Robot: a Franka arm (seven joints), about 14 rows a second.
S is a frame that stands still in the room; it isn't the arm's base.
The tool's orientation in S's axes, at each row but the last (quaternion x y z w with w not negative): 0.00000, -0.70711, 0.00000, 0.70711; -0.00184, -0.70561, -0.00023, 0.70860; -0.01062, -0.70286, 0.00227, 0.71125; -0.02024, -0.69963, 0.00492, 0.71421; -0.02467, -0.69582, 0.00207, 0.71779; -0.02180, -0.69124, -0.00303, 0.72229
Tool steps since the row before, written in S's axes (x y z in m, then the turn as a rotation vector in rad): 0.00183, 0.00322, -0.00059, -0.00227, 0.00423, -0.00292; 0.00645, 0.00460, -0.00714, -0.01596, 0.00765, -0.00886; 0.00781, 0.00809, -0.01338, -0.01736, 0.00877, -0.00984; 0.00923, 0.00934, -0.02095, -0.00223, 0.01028, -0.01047; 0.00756, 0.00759, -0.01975, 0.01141, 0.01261, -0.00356; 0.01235, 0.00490, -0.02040, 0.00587, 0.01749, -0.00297
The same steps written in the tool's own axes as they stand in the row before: -0.00059, 0.00322, -0.00183, -0.00292, 0.00423, 0.00227; -0.00710, 0.00464, -0.00647, -0.00891, 0.00762, 0.01594; -0.01314, 0.00842, -0.00787, -0.00989, 0.00874, 0.01735; -0.02041, 0.01028, -0.00944, -0.01014, 0.01060, 0.00224; -0.01920, 0.00857, -0.00791, -0.00272, 0.01309, -0.01110; -0.01970, 0.00588, -0.01304, -0.00226, 0.01776, -0.00537
